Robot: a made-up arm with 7 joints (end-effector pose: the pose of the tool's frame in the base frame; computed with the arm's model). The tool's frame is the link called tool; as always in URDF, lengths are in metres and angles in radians.
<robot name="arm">
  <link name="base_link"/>
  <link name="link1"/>
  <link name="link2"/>
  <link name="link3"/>
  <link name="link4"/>
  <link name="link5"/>
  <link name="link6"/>
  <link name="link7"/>
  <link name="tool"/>
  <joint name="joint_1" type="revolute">
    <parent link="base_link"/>
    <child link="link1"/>
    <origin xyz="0 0 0.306" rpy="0 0 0"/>
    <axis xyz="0 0 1"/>
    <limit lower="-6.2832" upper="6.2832"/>
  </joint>
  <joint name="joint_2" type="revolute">
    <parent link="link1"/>
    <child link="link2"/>
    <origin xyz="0 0 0" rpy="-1.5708 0 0"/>
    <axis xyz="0 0 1"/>
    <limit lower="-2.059" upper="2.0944"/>
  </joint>
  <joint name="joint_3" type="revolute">
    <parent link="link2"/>
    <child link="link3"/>
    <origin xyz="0 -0.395 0" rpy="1.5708 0 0"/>
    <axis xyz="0 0 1"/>
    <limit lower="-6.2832" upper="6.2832"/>
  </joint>
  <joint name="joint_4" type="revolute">
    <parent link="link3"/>
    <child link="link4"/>
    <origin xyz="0.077 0 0" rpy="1.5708 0 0"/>
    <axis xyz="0 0 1"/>
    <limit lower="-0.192" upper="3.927"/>
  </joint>
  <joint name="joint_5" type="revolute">
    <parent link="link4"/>
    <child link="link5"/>
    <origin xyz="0.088 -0.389 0" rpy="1.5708 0 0"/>
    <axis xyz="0 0 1"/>
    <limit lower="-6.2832" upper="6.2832"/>
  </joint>
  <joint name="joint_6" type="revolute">
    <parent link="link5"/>
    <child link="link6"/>
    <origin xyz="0 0 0" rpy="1.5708 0 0"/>
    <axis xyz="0 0 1"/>
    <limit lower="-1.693" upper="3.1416"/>
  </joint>
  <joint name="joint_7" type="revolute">
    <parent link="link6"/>
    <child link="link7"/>
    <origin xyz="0.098 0.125 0" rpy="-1.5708 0 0"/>
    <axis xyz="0 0 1"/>
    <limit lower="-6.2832" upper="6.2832"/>
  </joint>
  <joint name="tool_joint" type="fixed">
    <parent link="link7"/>
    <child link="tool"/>
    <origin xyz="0 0 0" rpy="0 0 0"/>
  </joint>
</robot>
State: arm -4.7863 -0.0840 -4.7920 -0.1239 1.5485 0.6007 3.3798
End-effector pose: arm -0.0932 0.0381 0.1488 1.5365 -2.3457 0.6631
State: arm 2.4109 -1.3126 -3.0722 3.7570 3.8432 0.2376 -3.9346
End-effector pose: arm 0.5484 -0.4589 0.7679 0.5343 -0.4495 2.2282
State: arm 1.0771 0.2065 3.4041 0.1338 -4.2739 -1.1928 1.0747
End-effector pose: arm -0.1604 -0.0969 0.3982 -1.7138 -1.1550 0.5751
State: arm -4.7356 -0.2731 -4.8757 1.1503 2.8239 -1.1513 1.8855
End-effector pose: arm -0.3590 0.0589 0.5265 -1.5338 2.2518 0.6140
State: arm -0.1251 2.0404 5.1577 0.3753 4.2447 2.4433 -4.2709
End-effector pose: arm 0.0477 -0.3888 0.2265 0.1650 1.4795 -0.4127
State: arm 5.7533 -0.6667 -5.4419 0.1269 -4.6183 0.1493 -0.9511
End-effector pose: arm 0.2614 -0.0200 0.3416 2.9018 -0.4718 1.0316
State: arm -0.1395 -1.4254 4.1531 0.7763 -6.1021 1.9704 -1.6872
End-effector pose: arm -0.1063 -0.2857 0.1602 -1.0858 -0.3600 -1.8751
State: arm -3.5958 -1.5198 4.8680 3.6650 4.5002 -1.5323 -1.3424
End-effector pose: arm 0.4902 -0.3970 0.4426 0.0627 0.0661 0.8275
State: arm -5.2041 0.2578 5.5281 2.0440 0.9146 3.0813 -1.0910
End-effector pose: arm 0.3246 0.2898 0.7559 -0.9478 -1.8271 1.0902
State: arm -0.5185 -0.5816 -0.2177 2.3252 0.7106 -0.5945 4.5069
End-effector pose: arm -0.3104 0.0023 1.1361 -0.1198 -0.5689 1.2792
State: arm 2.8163 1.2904 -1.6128 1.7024 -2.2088 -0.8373 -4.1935
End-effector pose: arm -0.2767 0.5990 0.3250 0.7863 2.5432 1.2027
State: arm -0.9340 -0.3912 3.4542 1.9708 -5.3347 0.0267 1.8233
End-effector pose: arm -0.5021 0.5449 0.7897 -1.8312 0.3433 1.7092
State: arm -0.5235 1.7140 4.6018 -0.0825 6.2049 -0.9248 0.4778
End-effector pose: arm -0.1512 -0.2479 0.3270 1.0179 -1.0926 -0.6892
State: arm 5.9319 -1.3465 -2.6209 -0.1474 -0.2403 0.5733 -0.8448
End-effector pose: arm 0.1125 -0.0962 0.1892 -1.0519 0.8675 -1.3002
